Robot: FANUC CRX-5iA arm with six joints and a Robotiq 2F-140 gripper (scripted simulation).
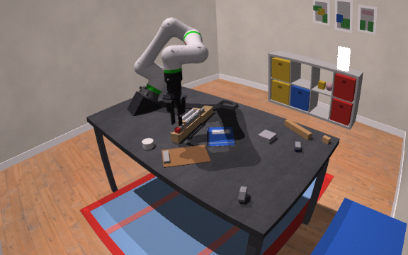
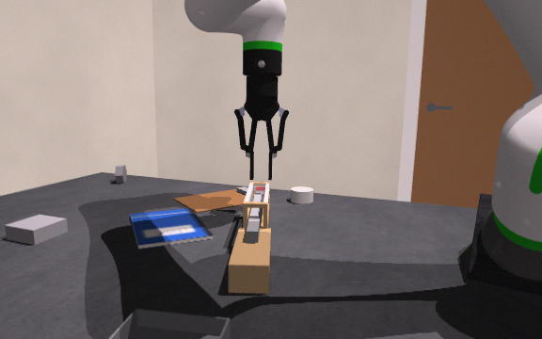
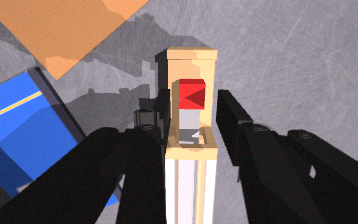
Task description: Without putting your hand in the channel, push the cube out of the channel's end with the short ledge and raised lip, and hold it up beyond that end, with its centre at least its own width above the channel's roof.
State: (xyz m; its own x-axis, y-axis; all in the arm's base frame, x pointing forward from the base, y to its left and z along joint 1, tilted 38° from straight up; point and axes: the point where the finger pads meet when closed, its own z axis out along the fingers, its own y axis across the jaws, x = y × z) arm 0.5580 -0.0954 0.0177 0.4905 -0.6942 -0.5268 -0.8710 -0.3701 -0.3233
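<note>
Now: hand 70 mm above the red cube. From my hand the other things lie so: wooden channel: 120 mm to the left, 70 mm below, 70 mm behind; then grey block: 390 mm to the left, 310 mm ahead, 110 mm below; then pale grey stick: 200 mm to the left, 110 mm behind, 70 mm below.
</note>
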